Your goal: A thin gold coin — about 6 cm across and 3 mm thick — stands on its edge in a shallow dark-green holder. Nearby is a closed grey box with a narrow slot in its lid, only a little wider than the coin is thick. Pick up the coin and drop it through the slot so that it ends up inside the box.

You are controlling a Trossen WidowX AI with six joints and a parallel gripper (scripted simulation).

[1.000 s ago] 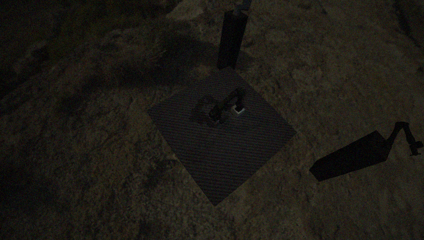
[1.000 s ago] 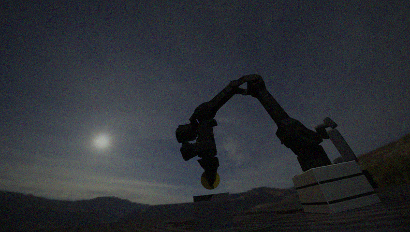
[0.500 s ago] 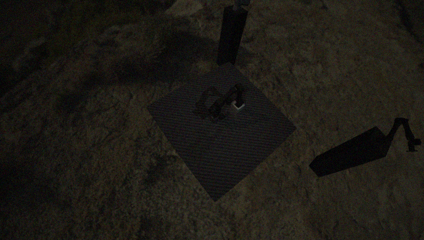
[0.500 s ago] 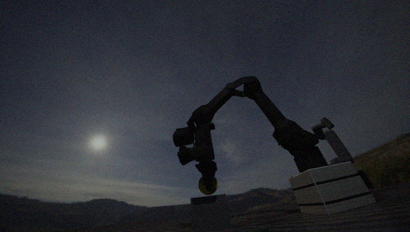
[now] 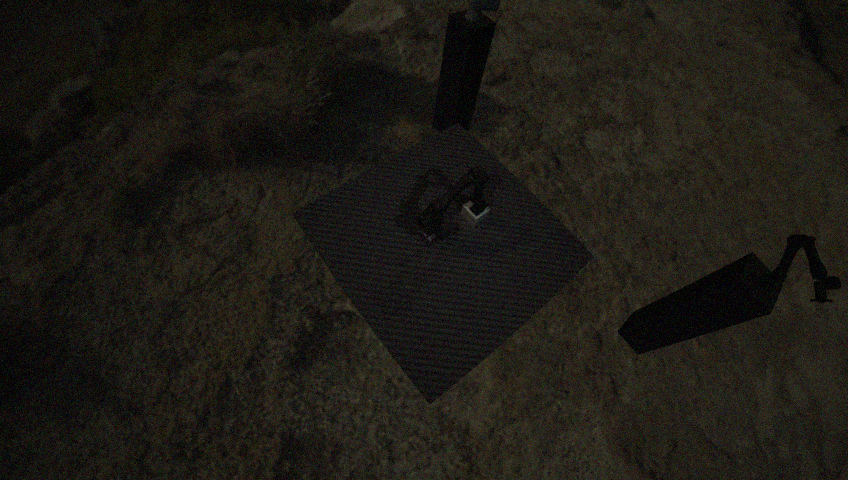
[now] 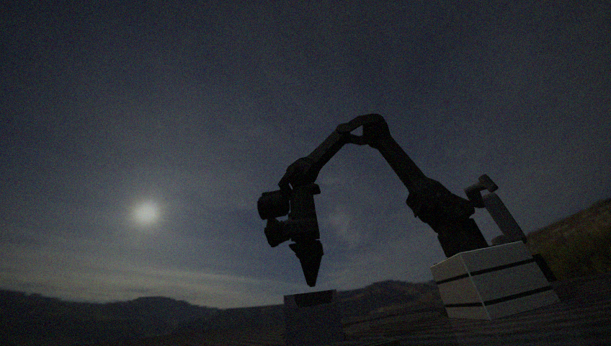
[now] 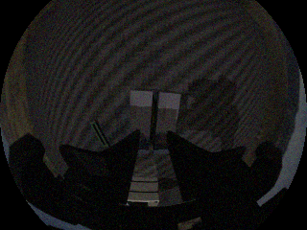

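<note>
Now: the coin 60 mm below my gripper tip.
</note>
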